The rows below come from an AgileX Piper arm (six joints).
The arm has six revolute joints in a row. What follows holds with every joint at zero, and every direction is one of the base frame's.
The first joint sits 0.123 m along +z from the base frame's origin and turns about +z.
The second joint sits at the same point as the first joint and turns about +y.
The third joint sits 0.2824 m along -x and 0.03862 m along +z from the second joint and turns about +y.
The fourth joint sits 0.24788 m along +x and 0.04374 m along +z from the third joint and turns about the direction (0.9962, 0, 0.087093).
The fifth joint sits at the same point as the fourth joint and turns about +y.
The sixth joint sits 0.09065 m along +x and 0.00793 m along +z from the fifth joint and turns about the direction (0.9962, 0, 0.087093).
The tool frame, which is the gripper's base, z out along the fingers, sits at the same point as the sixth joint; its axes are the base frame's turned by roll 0, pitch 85.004 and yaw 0 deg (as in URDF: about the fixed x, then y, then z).
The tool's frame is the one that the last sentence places.
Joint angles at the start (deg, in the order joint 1, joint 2, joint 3, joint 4, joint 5, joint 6):
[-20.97, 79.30, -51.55, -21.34, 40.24, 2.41]
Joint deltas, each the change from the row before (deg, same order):
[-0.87, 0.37, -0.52, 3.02, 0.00, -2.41]
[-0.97, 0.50, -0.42, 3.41, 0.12, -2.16]
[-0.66, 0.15, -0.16, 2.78, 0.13, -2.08]
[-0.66, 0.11, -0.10, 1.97, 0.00, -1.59]
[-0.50, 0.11, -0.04, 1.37, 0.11, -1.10]
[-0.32, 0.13, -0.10, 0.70, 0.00, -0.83]
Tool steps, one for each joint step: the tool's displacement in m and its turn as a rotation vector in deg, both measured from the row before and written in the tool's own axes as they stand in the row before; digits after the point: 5 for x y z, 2 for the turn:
[-0.00099, -0.00123, 0.00112, -1.55, 0.16, 0.67]
[-0.00039, -0.00101, 0.00204, -1.82, 0.42, 1.27]
[0.00020, -0.00023, 0.00069, -1.53, 0.18, 0.62]
[0.00023, -0.00105, 0.00061, -1.00, 0.04, 0.49]
[0.00048, -0.00085, 0.00067, -0.70, 0.18, 0.38]
[-0.00013, -0.00082, 0.00049, -0.32, 0.03, -0.02]

